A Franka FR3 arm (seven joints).
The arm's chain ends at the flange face. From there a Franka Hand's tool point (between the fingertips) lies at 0.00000 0.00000 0.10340 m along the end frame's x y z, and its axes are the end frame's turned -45 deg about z.
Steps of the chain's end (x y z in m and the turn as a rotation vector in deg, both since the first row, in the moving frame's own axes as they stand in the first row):
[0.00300, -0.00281, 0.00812, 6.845, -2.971, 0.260]
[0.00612, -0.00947, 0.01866, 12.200, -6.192, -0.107]
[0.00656, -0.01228, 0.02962, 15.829, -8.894, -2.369]
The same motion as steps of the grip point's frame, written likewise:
[0.00907, -0.01235, 0.00724, 6.941, 2.739, 0.260]
[0.01860, -0.02562, 0.01573, 13.005, 4.248, -0.107]
[0.02138, -0.03524, 0.02447, 17.482, 4.904, -2.369]

